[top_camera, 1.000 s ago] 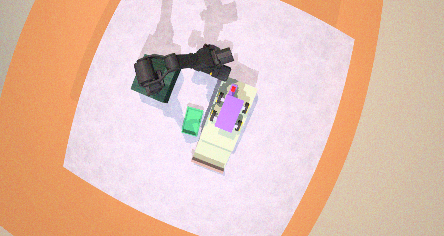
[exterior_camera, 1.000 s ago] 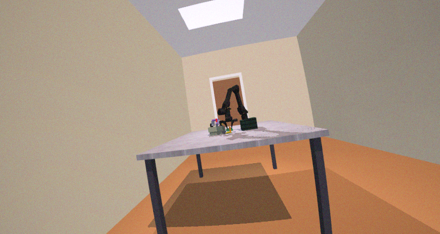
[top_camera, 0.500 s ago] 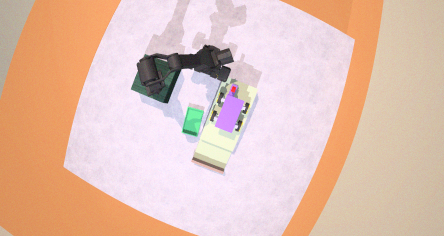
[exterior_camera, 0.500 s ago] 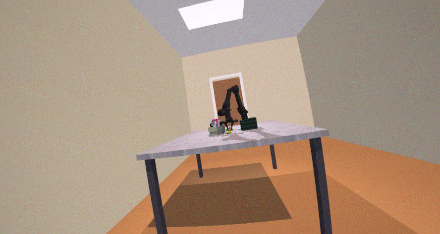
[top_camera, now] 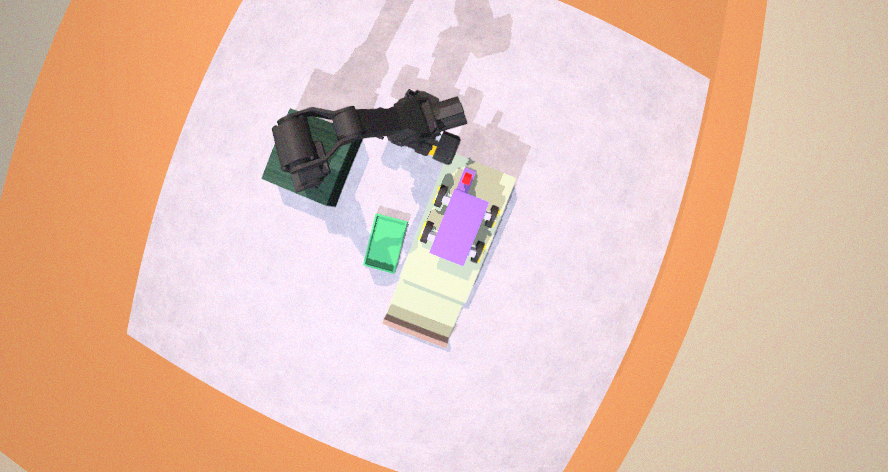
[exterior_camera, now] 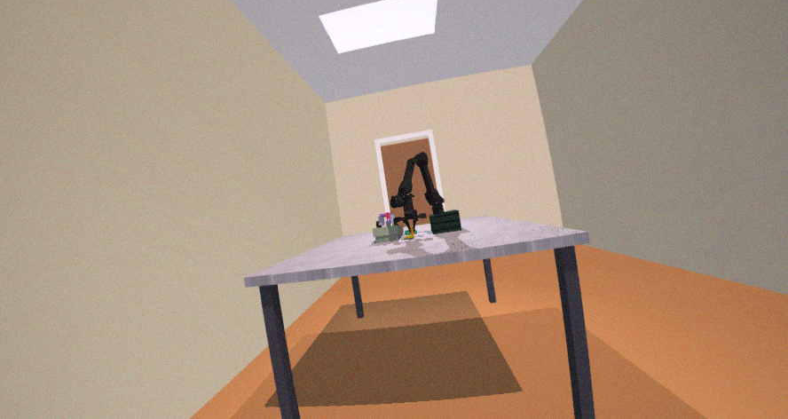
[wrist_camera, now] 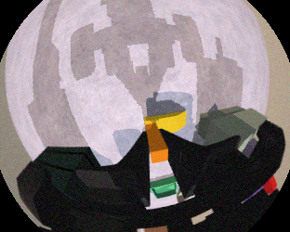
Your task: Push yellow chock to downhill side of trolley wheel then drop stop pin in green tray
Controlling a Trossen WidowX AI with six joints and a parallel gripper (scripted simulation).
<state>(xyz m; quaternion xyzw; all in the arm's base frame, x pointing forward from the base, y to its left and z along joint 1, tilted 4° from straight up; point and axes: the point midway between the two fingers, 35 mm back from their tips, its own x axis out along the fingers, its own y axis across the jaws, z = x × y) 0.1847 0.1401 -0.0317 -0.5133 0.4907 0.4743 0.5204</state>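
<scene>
My gripper tip is now 130 mm short of the red-headed stop pin, 100 mm below it and 40 mm to the left of it. The rest, counted from my gripper tip: yellow chock 20 mm ahead, 10 mm below; then purple-topped trolley 150 mm ahead, 140 mm to the right, 80 mm above; then ramp 150 mm ahead, 140 mm to the right, 20 mm above.
</scene>
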